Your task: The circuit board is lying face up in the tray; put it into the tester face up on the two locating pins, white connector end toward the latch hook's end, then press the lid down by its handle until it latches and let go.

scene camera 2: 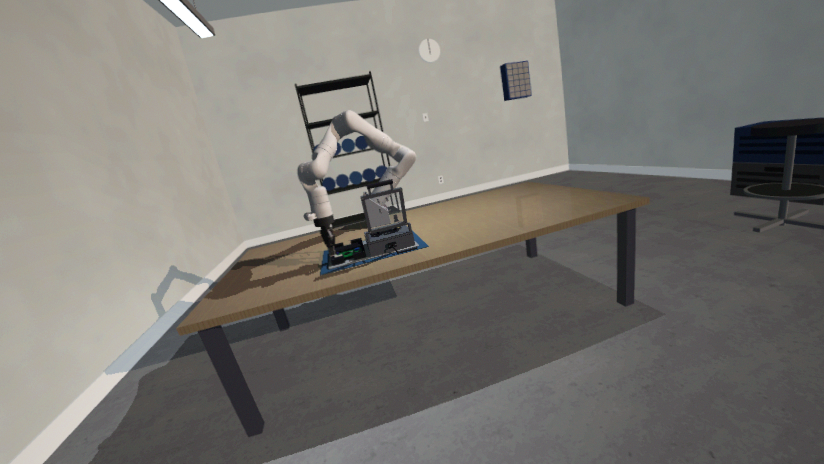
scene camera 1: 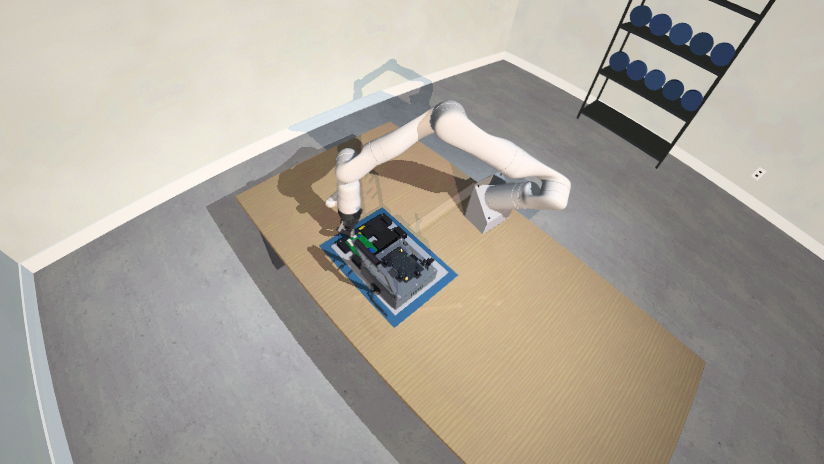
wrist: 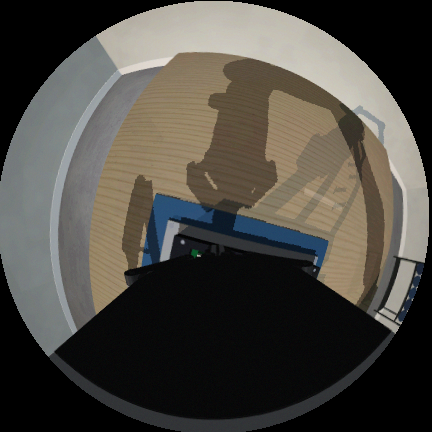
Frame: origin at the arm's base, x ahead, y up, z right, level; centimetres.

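Seen in the pictures: gripper, fingertip midpoint: [scene camera 2: 332, 255] [scene camera 1: 350, 235] [wrist: 217, 252]; arm's base, link origin: [scene camera 1: 493, 197].
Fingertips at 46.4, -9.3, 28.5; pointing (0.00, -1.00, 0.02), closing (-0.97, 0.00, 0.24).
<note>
Offsets run from my fingertips to a thing's top centre, as dx, dy, dz. "spot": to the spot under its first point. Level surfaces: height alone.
The green circuit board {-0.1, -0.1, -6.0} [scene camera 1: 364, 241] [scene camera 2: 347, 251] lies in the black tray {spot: -12.2, -1.0, -4.6} [scene camera 1: 383, 226] on the blue mat {dy -2.6} [scene camera 1: 406, 316] [scene camera 2: 419, 244] [wrist: 160, 209]. In the wrist view only a small green corner of the board [wrist: 195, 252] shows above the dark gripper body. My gripper [scene camera 1: 347, 232] [scene camera 2: 332, 249] [wrist: 217, 252] is down at the tray's outer end, just over the board's end, with its fingers shut together. I see nothing held between them. The grey tester [scene camera 1: 405, 272] [scene camera 2: 390, 242] stands next to the tray with its clear lid [scene camera 2: 398, 207] raised upright.
The wooden table {dy -2.8} [scene camera 1: 518, 346] [scene camera 2: 518, 213] carries the mat near its far end, and the arm's grey base block [scene camera 1: 483, 212] stands beside it. A black shelf rack [scene camera 1: 668, 151] [scene camera 2: 333, 85] with blue balls stands by the wall. A dark cabinet [scene camera 2: 772, 151] stands far right.
</note>
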